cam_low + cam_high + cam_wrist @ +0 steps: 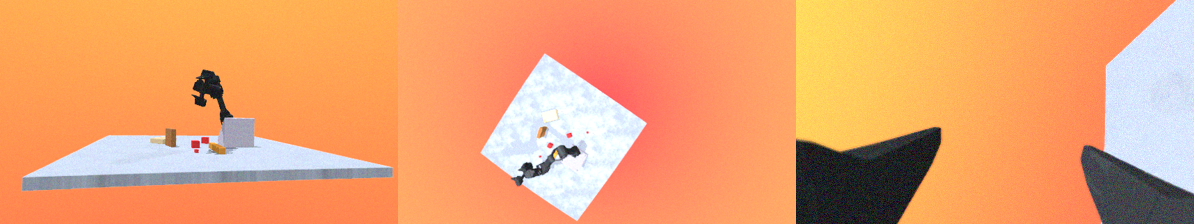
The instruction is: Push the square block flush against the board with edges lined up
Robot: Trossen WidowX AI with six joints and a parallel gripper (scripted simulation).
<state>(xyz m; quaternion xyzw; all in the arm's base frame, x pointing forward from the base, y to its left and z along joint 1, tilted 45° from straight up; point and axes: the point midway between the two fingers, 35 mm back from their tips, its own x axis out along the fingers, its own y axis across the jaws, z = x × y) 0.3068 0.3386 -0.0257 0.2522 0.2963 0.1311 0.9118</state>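
My gripper tip is 29 cm to the left of the square block, 28 cm above it and 6 cm short of it. The rest, counted from my gripper tip: long yellow-orange bar (31 cm below, 15 cm behind, 8 cm to the right); then cream board (46 cm to the right, 31 cm below, 8 cm ahead).
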